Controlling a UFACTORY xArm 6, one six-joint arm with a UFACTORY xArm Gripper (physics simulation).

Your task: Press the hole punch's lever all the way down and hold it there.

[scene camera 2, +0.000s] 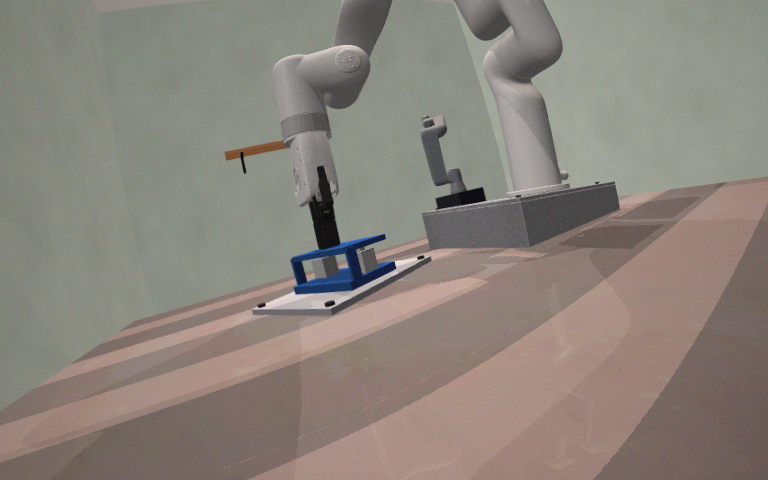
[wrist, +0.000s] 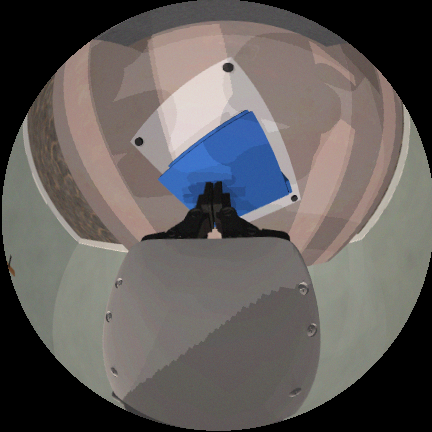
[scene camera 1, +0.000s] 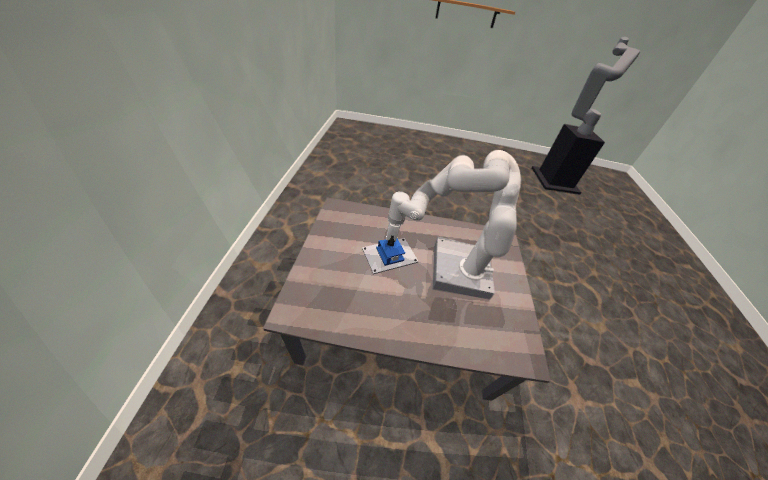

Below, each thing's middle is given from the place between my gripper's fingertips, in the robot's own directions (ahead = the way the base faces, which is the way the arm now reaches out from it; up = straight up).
Right now the hole punch lever (scene camera 2: pixel 359 244) is 10 mm to the left of my hand, 10 mm below it and 10 mm behind it. Round my hand: light plate (scene camera 2: pixel 330 303) (60 mm below, 20 mm to the left).
